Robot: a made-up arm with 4 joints.
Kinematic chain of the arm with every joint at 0, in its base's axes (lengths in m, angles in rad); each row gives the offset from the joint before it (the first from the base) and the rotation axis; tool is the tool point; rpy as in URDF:
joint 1: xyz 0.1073 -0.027 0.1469 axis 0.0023 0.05 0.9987
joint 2: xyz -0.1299 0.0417 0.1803 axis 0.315 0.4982 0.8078
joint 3: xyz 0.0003 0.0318 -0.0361 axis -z
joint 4: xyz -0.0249 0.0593 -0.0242 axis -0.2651 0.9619 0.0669
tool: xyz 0.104 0.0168 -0.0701 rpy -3.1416 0 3.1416
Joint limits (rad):
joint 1: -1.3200..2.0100
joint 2: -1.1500..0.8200
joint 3: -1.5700..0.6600
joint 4: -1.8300..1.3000
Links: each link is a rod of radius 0.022 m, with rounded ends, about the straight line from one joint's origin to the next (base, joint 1, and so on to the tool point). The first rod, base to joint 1, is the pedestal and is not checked.
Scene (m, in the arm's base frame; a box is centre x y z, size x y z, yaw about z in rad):
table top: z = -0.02
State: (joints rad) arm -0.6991 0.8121 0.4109 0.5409
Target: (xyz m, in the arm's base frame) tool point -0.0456 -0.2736 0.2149
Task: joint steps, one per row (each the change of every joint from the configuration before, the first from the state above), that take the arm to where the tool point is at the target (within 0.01 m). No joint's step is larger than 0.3 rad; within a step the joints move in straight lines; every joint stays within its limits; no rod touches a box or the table.
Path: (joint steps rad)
1: 0.2825 -0.0061 -0.0890 0.0956
2: 0.2825 -0.0061 -0.0889 0.0956
3: 0.2825 -0.0061 -0.0890 0.0957
4: 0.2825 -0.0061 -0.0889 0.0956
5: 0.2825 -0.0061 -0.0890 0.0956
6: 0.2825 -0.0061 -0.0889 0.0956
7: 0.2825 -0.0061 -0.0890 0.0956

